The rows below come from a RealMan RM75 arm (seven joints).
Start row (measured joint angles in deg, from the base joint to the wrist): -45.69, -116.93, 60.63, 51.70, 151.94, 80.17, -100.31
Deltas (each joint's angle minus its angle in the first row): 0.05, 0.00, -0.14, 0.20, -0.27, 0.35, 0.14; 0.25, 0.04, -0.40, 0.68, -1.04, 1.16, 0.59; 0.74, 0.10, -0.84, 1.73, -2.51, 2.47, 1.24; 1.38, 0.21, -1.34, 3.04, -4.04, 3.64, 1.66; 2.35, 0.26, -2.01, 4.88, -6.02, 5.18, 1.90; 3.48, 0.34, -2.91, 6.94, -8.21, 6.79, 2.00; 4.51, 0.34, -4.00, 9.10, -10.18, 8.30, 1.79
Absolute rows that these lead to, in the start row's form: -45.64, -116.93, 60.49, 51.90, 151.67, 80.52, -100.17; -45.44, -116.89, 60.23, 52.38, 150.90, 81.33, -99.72; -44.95, -116.83, 59.79, 53.43, 149.43, 82.64, -99.07; -44.31, -116.72, 59.29, 54.74, 147.90, 83.81, -98.65; -43.34, -116.67, 58.62, 56.58, 145.92, 85.35, -98.41; -42.21, -116.59, 57.72, 58.64, 143.73, 86.96, -98.31; -41.18, -116.59, 56.63, 60.80, 141.76, 88.47, -98.52
